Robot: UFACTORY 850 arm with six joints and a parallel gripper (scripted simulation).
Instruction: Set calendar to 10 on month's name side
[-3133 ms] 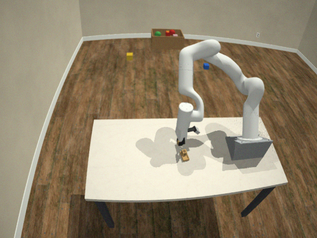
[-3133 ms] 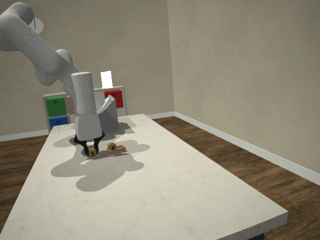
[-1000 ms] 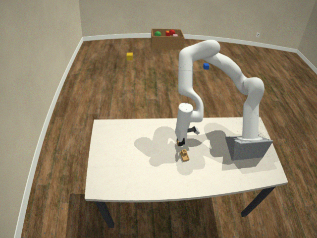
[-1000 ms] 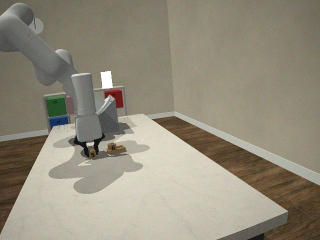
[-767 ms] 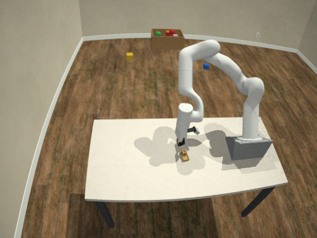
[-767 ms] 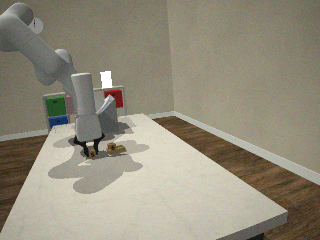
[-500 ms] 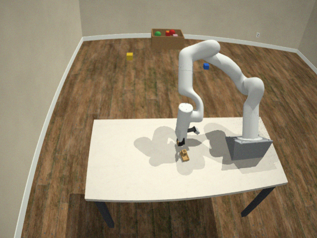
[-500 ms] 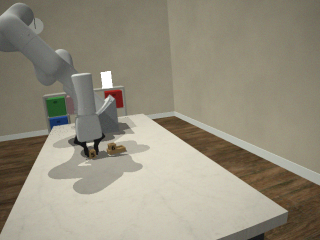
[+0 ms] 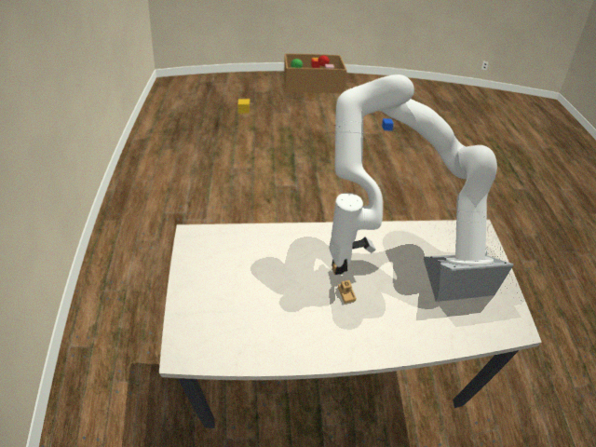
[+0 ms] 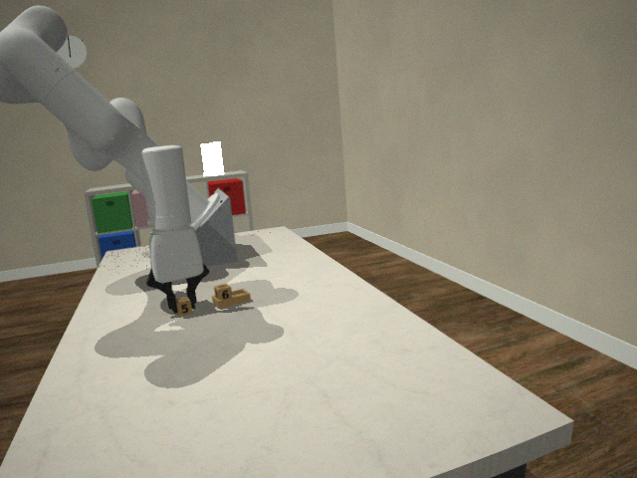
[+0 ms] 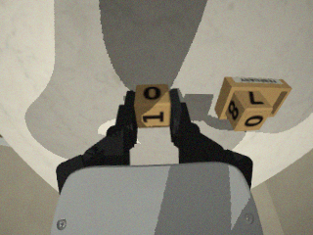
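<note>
My hand is 10 mm past the cube and 90 mm to the right of it. Round my hand: wooden tray (20 mm behind, 110 mm to the left, 20 mm below).
</note>
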